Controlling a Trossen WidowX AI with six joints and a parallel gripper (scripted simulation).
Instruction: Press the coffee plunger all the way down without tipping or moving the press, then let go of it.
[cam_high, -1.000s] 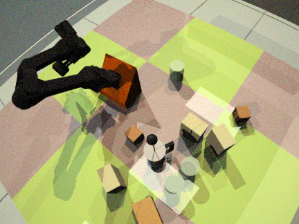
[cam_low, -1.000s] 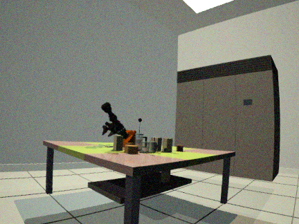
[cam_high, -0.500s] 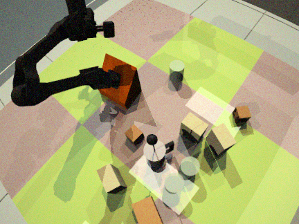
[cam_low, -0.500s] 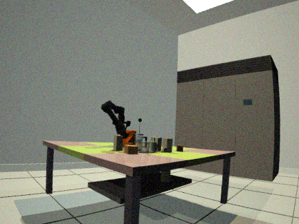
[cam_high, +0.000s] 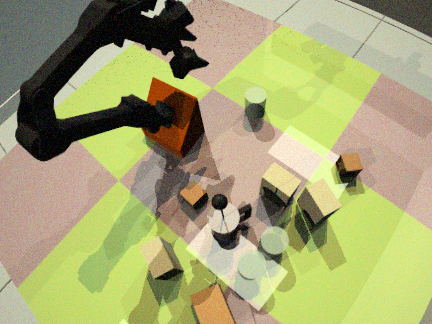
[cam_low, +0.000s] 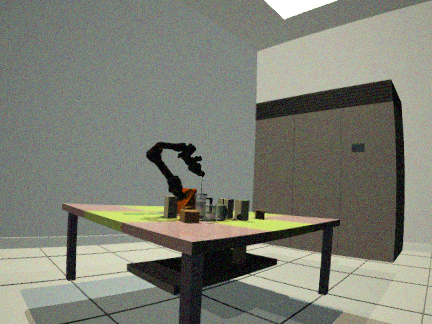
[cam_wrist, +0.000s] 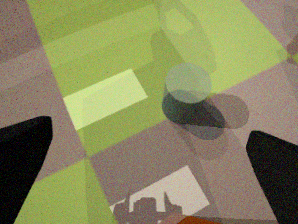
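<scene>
My gripper tip is now 250 mm short of the coffee press, 280 mm to the left of it and 130 mm above it.
</scene>
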